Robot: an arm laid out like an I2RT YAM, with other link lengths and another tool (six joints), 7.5 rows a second.
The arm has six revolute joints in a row. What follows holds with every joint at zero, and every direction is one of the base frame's. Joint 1 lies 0.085 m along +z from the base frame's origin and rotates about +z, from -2.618 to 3.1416 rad. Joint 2 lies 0.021 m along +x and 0.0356 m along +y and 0.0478 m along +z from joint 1 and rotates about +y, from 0 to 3.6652 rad. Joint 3 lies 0.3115 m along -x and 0.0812 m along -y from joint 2 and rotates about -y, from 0 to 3.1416 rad. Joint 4 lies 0.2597 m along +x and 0.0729 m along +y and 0.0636 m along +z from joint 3 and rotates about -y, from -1.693 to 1.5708 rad. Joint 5 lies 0.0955 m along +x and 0.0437 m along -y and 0.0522 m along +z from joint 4 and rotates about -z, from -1.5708 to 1.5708 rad. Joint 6 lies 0.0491 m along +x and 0.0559 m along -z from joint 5 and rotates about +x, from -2.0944 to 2.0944 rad. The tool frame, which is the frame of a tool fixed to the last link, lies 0.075 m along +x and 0.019 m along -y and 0.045 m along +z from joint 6; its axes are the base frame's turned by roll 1.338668, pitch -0.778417 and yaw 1.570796 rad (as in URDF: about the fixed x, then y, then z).
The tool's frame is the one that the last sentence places.
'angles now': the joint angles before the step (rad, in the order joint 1, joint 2, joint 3, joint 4, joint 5, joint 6). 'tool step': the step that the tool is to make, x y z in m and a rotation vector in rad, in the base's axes. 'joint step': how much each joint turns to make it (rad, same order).
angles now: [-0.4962 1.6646 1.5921 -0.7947 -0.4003 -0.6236]
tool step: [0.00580 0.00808 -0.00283 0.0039 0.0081 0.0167]
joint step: [0.0216 0.0091 0.0049 -0.0032 0.0034 0.0038]
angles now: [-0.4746 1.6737 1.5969 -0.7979 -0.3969 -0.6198]
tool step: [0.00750 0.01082 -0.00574 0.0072 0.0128 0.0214]
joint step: [0.0284 0.0127 0.0010 -0.0006 0.0038 0.0063]
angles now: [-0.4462 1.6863 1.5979 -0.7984 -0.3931 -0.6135]
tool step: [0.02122 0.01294 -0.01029 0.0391 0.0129 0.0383]
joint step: [0.0382 0.0580 0.0378 0.0003 -0.0237 0.0205]
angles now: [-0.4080 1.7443 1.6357 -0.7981 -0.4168 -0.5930]
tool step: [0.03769 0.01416 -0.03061 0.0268 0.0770 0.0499]
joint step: [0.0537 0.1402 0.1131 -0.0539 0.0053 0.0010]
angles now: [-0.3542 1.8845 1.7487 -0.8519 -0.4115 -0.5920]
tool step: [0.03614 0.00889 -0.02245 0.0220 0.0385 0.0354]
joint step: [0.0361 0.1347 0.1309 -0.0376 -0.0065 0.0053]
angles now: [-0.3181 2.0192 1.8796 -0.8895 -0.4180 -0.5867]
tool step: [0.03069 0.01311 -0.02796 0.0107 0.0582 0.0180]
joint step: [0.0420 0.1268 0.1256 -0.0500 0.0177 0.0191]
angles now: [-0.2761 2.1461 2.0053 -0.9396 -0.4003 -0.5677]
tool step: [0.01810 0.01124 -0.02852 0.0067 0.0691 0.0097]
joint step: [0.0305 0.1008 0.0981 -0.0602 0.0194 0.0148]
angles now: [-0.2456 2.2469 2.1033 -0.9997 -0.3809 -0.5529]
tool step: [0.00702 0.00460 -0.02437 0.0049 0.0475 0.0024]
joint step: [0.0124 0.0549 0.0278 -0.0176 0.0099 0.0071]
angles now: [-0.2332 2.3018 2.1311 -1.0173 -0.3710 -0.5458]
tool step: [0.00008 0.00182 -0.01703 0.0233 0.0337 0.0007]
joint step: [0.0008 0.0256 -0.0046 -0.0059 -0.0139 0.0058]
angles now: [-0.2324 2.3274 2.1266 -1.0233 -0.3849 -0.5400]
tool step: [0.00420 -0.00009 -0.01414 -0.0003 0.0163 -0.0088]
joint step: [0.0037 0.0264 0.0018 0.0130 0.0080 0.0112]
